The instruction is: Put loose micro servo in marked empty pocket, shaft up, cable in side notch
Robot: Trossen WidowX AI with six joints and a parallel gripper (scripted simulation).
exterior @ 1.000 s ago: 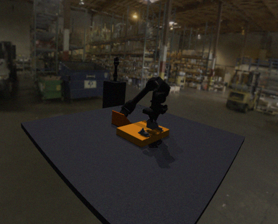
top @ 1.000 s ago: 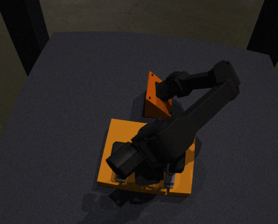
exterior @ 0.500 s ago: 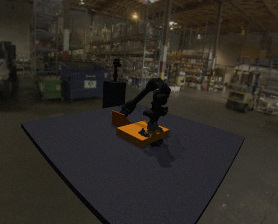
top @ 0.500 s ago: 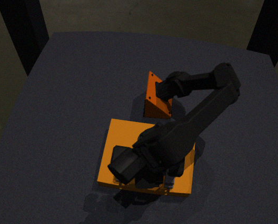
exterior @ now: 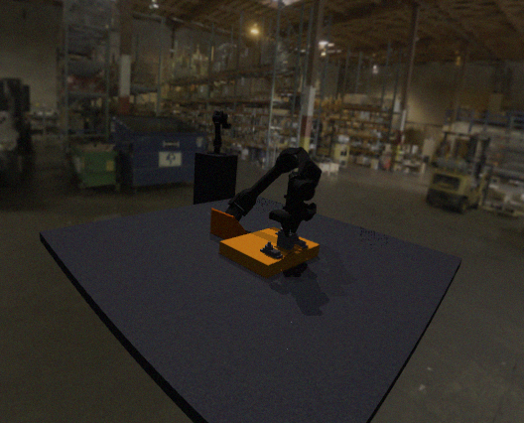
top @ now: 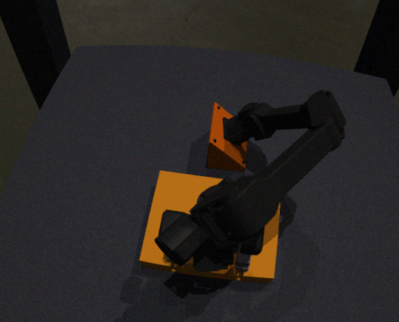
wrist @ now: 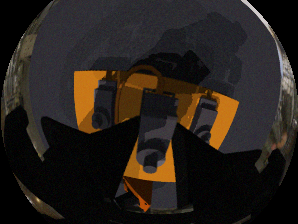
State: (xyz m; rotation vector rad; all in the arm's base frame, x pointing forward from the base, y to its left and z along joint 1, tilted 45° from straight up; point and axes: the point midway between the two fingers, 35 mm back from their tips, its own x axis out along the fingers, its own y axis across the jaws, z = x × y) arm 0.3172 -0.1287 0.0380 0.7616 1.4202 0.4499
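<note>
My gripper tip is 120 mm past the orange deck, 20 mm to the right of it and 80 mm above it.
</note>
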